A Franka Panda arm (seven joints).
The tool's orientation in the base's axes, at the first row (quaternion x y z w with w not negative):
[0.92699, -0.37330, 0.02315, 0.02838]
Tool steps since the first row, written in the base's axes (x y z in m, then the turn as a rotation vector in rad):
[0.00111, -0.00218, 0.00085, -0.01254, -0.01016, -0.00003]
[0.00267, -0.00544, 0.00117, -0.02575, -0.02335, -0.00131]
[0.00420, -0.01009, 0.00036, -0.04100, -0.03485, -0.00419]
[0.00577, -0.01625, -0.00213, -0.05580, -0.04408, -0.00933]
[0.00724, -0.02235, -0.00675, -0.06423, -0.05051, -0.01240]
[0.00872, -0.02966, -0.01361, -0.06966, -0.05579, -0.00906]
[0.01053, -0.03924, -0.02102, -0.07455, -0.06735, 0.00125]
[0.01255, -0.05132, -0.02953, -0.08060, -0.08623, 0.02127]
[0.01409, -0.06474, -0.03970, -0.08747, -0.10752, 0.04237]
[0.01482, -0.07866, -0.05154, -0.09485, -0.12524, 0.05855]
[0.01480, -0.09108, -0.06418, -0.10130, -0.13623, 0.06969]
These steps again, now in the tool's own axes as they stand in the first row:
[0.00236, 0.00083, -0.00067, -0.00202, 0.01601, 0.00047]
[0.00576, 0.00211, -0.00073, -0.00250, 0.03461, 0.00238]
[0.01002, 0.00436, 0.00044, -0.00572, 0.05336, 0.00572]
[0.01524, 0.00762, 0.00339, -0.01034, 0.07009, 0.01117]
[0.02022, 0.01083, 0.00845, -0.01216, 0.08045, 0.01450]
[0.02590, 0.01482, 0.01584, -0.01221, 0.08813, 0.01142]
[0.03334, 0.02020, 0.02394, -0.00709, 0.10021, 0.00184]
[0.04260, 0.02719, 0.03331, 0.00288, 0.11870, -0.01694]
[0.05232, 0.03542, 0.04442, 0.01399, 0.13953, -0.03664]
[0.06171, 0.04451, 0.05722, 0.02195, 0.15797, -0.05170]
[0.06946, 0.05302, 0.07070, 0.02561, 0.17075, -0.06218]

